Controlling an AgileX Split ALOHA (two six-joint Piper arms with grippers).
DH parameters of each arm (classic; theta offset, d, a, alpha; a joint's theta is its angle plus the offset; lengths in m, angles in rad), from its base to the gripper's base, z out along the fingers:
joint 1: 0 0.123 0 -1.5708
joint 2: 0.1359 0 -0.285 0
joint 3: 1.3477 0 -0.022 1.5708
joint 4: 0 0.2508 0 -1.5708
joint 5: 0 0 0.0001 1.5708
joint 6: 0 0.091 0 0
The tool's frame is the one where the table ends.
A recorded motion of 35 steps. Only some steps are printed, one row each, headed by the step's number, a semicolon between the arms.
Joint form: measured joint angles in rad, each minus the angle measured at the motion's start. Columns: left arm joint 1, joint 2, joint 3, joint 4, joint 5, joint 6; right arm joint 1, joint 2, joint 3, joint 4, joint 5, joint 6.
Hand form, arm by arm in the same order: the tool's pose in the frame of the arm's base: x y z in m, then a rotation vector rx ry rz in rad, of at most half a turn. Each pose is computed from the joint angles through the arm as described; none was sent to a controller.
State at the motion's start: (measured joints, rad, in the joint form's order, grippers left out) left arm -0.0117 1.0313 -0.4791 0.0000 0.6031 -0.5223; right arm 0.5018 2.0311 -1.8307 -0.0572 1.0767 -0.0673
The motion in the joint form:
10: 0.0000 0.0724 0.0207 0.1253 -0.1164 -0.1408; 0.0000 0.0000 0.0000 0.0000 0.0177 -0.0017
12: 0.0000 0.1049 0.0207 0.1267 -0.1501 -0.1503; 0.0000 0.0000 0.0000 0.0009 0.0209 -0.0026
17: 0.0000 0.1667 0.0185 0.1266 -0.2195 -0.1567; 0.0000 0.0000 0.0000 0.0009 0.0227 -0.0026
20: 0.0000 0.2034 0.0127 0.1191 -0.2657 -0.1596; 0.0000 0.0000 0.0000 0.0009 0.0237 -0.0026
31: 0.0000 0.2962 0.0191 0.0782 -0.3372 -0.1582; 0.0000 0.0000 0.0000 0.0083 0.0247 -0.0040
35: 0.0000 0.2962 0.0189 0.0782 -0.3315 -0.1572; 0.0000 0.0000 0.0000 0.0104 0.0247 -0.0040
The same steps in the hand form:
10: 0.1775 0.0033 0.1999 -0.7181 2.5143 -0.1237; 0.3915 0.2095 0.2674 -0.8037 2.6560 0.0340
12: 0.1826 0.0029 0.1956 -0.7249 2.5121 -0.1303; 0.3912 0.2094 0.2673 -0.8054 2.6589 0.0340
17: 0.1927 0.0021 0.1877 -0.7241 2.5046 -0.1448; 0.3910 0.2093 0.2672 -0.8059 2.6606 0.0334
20: 0.1998 0.0013 0.1841 -0.7282 2.4904 -0.1627; 0.3910 0.2093 0.2672 -0.8061 2.6616 0.0331
31: 0.2087 -0.0006 0.1668 -0.7754 2.5116 -0.1888; 0.3906 0.2098 0.2671 -0.8057 2.6642 0.0423
35: 0.2083 -0.0005 0.1666 -0.7759 2.5170 -0.1860; 0.3905 0.2099 0.2671 -0.8050 2.6648 0.0451

